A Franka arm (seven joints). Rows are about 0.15 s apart.
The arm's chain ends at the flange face. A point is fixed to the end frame.
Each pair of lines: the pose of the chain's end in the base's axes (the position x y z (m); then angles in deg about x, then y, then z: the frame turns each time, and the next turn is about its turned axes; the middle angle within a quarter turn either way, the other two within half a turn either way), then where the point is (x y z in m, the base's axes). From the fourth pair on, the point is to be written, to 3 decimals.
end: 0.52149, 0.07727, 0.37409, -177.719, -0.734, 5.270
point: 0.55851 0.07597 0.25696
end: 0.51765, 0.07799, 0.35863, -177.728, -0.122, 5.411
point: 0.55590 0.07656 0.24190
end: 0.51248, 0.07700, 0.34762, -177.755, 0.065, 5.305
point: 0.55112 0.07558 0.23102
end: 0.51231, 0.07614, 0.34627, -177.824, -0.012, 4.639
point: 0.551 0.075 0.230
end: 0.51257, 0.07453, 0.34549, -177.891, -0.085, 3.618
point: 0.551 0.074 0.229
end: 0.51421, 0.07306, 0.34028, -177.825, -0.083, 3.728
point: 0.553 0.073 0.224
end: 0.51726, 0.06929, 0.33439, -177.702, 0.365, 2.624
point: 0.557 0.070 0.218
